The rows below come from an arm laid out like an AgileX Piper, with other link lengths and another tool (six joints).
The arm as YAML. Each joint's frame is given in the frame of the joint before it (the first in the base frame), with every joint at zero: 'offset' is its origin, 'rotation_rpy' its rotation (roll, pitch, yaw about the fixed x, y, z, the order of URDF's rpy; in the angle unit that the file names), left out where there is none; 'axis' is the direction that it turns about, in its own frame. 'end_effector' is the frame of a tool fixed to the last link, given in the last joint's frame.
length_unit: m
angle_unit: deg
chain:
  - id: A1
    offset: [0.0, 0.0, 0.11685]
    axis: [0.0, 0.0, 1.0]
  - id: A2
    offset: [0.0, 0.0, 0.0]
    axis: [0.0, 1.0, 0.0]
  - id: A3
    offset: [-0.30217, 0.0, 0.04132]
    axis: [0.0, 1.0, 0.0]
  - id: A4
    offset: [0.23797, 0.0, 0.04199]
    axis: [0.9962, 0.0, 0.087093]
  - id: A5
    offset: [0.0, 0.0, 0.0]
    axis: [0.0, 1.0, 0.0]
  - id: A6
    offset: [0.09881, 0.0, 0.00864]
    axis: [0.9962, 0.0, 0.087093]
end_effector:
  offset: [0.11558, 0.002, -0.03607]
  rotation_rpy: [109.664, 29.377, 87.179]
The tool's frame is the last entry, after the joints.
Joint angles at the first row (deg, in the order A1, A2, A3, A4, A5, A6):
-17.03, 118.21, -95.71, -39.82, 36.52, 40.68
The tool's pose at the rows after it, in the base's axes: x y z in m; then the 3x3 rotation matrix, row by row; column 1 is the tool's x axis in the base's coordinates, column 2 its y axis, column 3 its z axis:
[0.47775 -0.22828 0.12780], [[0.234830 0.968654 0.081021], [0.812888 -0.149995 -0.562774], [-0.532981 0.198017 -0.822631]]
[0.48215 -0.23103 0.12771], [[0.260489 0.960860 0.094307], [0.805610 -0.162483 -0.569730], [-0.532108 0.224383 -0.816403]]
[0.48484 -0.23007 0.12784], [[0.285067 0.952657 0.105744], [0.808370 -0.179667 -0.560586], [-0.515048 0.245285 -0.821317]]
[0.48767 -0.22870 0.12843], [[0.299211 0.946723 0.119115], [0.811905 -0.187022 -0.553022], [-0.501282 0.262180 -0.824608]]
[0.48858 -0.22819 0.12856], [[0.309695 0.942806 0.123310], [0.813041 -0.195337 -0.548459], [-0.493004 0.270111 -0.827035]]
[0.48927 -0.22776 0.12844], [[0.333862 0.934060 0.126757], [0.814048 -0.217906 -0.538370], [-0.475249 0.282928 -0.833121]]
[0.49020 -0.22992 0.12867], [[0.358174 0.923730 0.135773], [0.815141 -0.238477 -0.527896], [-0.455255 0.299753 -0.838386]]
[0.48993 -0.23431 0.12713], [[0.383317 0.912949 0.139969], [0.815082 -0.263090 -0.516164], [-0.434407 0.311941 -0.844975]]
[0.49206 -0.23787 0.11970], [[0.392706 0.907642 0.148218], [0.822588 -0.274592 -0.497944], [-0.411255 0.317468 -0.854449]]
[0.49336 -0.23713 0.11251], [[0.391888 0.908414 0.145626], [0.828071 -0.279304 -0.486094], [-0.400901 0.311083 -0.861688]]
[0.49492 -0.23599 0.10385], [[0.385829 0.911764 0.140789], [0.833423 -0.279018 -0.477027], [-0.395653 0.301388 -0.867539]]
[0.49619 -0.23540 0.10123], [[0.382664 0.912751 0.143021], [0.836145 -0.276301 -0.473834], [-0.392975 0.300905 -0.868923]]
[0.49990 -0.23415 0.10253], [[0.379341 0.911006 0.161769], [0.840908 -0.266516 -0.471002], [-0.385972 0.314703 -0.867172]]
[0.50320 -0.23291 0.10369], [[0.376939 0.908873 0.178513], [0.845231 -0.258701 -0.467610], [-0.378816 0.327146 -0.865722]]
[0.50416 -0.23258 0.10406], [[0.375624 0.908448 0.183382], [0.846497 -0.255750 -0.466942], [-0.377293 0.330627 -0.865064]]
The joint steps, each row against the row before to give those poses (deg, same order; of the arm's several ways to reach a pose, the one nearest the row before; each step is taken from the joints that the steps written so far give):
0.00, 1.48, 0.00, -4.38, -1.06, 4.88
0.00, 0.44, -0.10, -2.37, -0.79, 3.29
0.00, 0.06, 0.00, -0.33, -0.49, 2.02
0.02, 0.00, 0.00, -0.07, -0.62, 1.20
0.00, 0.00, 0.00, -0.05, -0.14, 0.81
-0.07, 0.00, 0.00, 0.00, 0.00, 1.68
-0.45, 0.01, 0.00, 0.14, -0.57, 1.40
-0.76, 0.19, 0.00, 0.36, -0.59, 1.17
-0.86, 0.86, -0.01, 1.01, -1.52, 0.17
-0.12, 0.75, -0.01, 0.62, -0.48, 0.00
0.00, 0.94, 0.00, 0.29, -0.48, 0.00
0.00, 0.32, 0.00, 0.07, -0.40, 0.00
0.00, 0.00, 0.00, 0.00, -1.09, 0.10
0.00, 0.00, 0.00, 0.04, -0.97, 0.13
0.00, 0.00, 0.00, 0.00, -0.29, -0.01

